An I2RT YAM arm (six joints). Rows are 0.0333 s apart.
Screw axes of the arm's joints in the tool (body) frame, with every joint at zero. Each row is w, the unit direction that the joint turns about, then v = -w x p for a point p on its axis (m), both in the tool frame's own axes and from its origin. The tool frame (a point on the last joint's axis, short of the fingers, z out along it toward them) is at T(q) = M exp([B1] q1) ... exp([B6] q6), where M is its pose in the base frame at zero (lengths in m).
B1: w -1 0 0 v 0 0.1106 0
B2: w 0 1 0 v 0.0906 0 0.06
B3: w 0 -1 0 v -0.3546 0 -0.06
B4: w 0 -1 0 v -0.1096 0 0
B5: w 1 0 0 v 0 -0.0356 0
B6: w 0 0 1 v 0 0 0
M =
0 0 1 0.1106
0 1 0 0
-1 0 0 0.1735
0 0 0 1
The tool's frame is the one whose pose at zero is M.
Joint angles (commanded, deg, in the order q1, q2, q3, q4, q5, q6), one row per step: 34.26 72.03 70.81 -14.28 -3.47 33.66; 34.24 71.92 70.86 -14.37 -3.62 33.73; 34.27 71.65 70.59 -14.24 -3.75 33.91; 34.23 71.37 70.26 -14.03 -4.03 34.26; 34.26 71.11 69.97 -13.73 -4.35 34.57; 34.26 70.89 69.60 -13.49 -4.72 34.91; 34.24 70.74 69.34 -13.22 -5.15 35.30; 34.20 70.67 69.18 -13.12 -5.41 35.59; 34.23 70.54 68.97 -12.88 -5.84 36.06; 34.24 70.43 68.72 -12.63 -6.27 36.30; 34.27 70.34 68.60 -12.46 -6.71 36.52; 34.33 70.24 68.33 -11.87 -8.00 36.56; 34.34 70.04 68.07 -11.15 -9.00 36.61
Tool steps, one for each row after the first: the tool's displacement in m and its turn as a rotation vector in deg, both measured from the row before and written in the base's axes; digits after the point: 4 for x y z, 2 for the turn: -0.0005 -0.0003 0.0007 0.13 0.01 0.11; -0.0011 -0.0004 -0.0001 0.24 0.02 0.11; -0.0009 -0.0006 -0.0003 0.42 0.12 0.14; -0.0010 -0.0003 0.0000 0.45 0.01 0.26; -0.0008 -0.0003 -0.0008 0.38 0.19 0.27; -0.0005 -0.0001 -0.0004 0.47 0.17 0.30; -0.0002 -0.0002 -0.0005 0.28 0.21 0.14; -0.0006 0.0001 -0.0002 0.53 0.22 0.33; -0.0004 0.0001 -0.0006 0.33 0.12 0.37; -0.0005 0.0002 0.0000 0.33 0.09 0.40; -0.0008 0.0008 -0.0001 0.52 -0.15 1.30; -0.0009 0.0002 0.0007 0.60 -0.38 0.97
